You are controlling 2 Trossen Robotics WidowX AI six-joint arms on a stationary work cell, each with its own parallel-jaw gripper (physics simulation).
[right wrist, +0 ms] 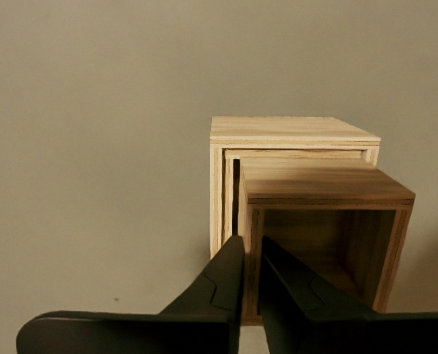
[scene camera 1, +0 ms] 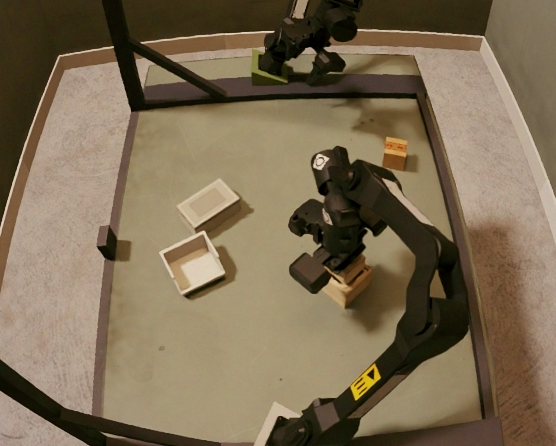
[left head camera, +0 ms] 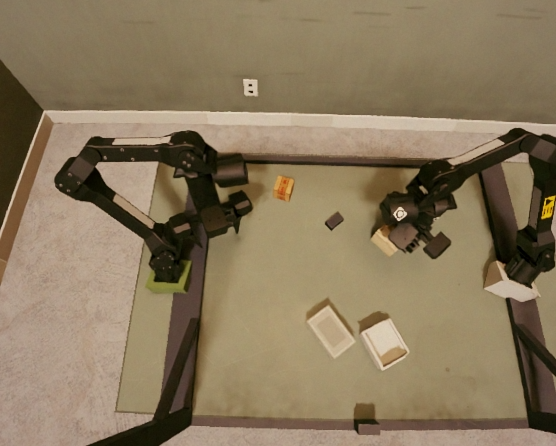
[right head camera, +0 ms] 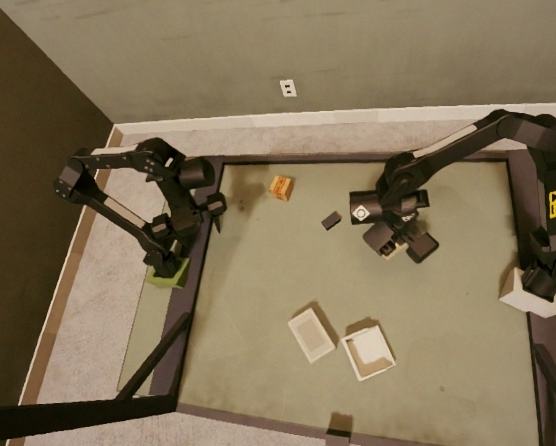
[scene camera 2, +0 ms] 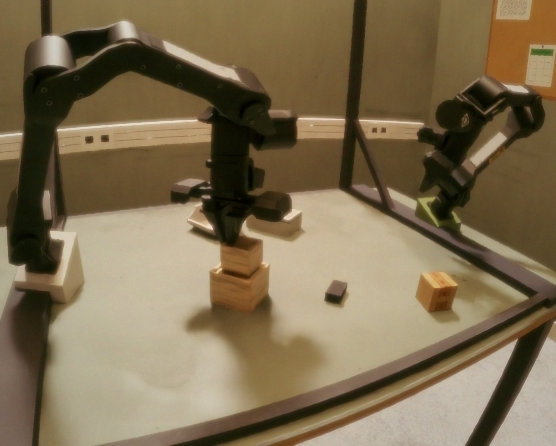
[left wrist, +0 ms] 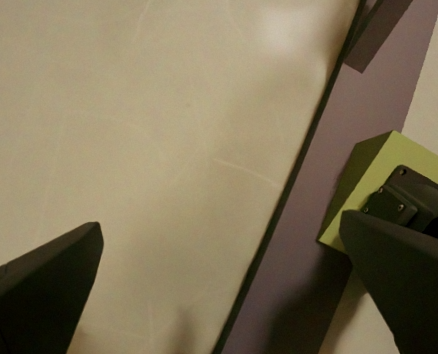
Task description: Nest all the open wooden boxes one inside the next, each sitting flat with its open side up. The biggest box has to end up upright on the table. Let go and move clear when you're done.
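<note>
The biggest wooden box (right wrist: pixel 280 129) (scene camera 2: pixel 239 294) (scene camera 1: pixel 348 294) stands open side up on the table. A middle wooden box (right wrist: pixel 229 192) sits inside it, its rim showing inside the bigger rim in the right wrist view. My right gripper (right wrist: pixel 248 247) (scene camera 2: pixel 229 241) is shut on one wall of the smallest wooden box (right wrist: pixel 325 181) (scene camera 2: pixel 242 259). That box is upright, open side up, mostly above the other two and a little off to one side; whether its base is below their rims is unclear. My left gripper (left wrist: pixel 223 227) is open and empty, far away near the table's left edge in the left head camera.
Two pale boxes stand near each other: a lidded-looking one (left head camera: pixel 330 331) (scene camera 1: pixel 210 205) and an open white one (left head camera: pixel 384 344) (scene camera 1: pixel 194 265). A small dark block (left head camera: pixel 334 221) (scene camera 2: pixel 336 291) and an orange printed cube (left head camera: pixel 283 188) (scene camera 2: pixel 437 291) lie on the table too.
</note>
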